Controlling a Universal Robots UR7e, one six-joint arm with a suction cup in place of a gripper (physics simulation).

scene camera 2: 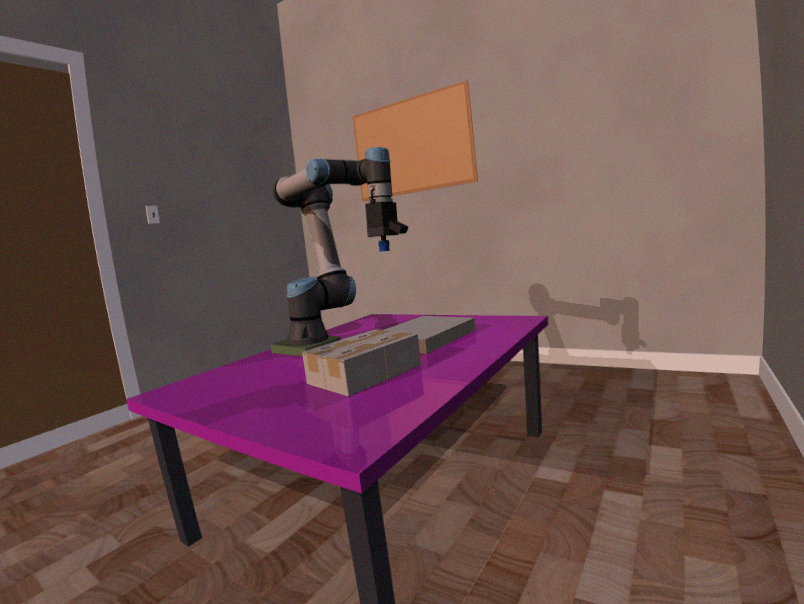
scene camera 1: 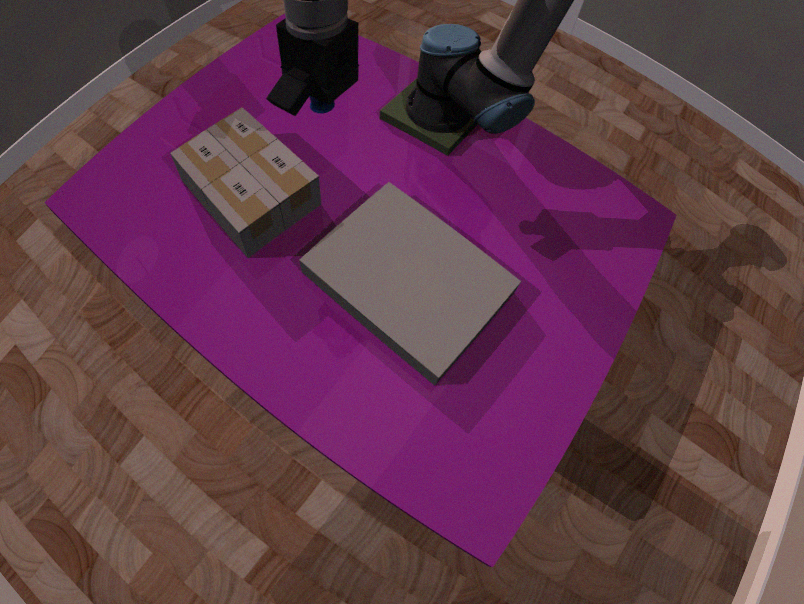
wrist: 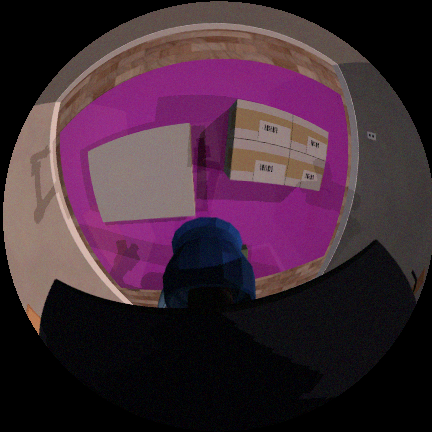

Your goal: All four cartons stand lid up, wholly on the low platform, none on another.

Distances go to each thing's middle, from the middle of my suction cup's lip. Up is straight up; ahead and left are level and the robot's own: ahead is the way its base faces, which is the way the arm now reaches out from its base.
Labels:
The low grey platform (scene camera 1: 424, 290) lies 19 cm to the left of my suction cup and 32 cm below it.

